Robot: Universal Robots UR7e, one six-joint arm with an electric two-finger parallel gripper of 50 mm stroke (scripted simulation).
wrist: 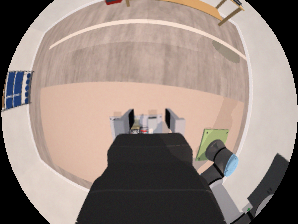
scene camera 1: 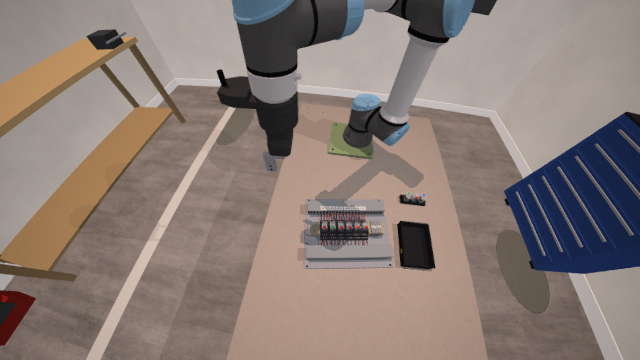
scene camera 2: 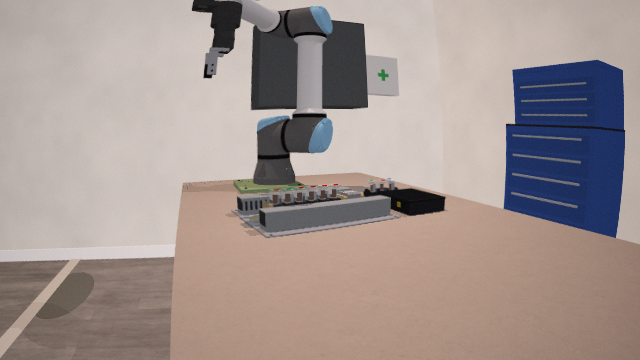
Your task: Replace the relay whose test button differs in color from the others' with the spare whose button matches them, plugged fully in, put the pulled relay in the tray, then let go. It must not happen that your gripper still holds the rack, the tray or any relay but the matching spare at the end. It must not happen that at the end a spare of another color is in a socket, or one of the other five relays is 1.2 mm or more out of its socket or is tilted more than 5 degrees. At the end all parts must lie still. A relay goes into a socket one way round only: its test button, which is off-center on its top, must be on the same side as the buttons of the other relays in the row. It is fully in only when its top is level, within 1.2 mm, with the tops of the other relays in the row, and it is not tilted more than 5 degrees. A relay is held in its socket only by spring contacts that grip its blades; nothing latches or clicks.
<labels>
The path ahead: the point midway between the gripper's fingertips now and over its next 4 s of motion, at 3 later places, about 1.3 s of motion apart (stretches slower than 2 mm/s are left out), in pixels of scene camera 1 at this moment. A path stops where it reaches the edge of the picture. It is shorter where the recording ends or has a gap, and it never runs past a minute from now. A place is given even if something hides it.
My gripper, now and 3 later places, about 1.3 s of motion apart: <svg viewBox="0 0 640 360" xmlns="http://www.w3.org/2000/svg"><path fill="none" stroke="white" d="M274 160L308 134L361 94L421 53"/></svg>
</labels>
